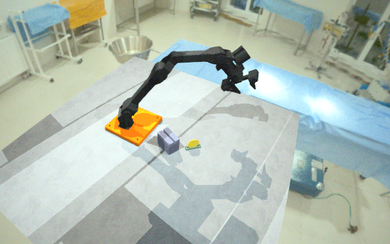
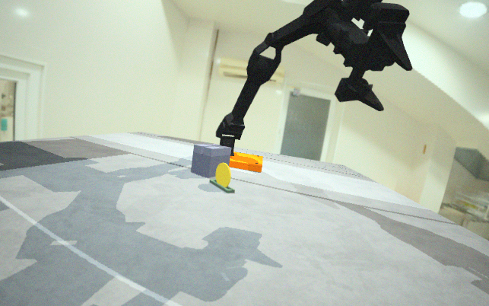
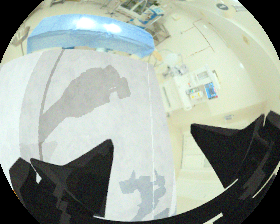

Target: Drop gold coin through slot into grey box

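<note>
My gripper tip is 240 mm to the left of the gold coin, 210 mm above it and 180 mm past it.
</note>
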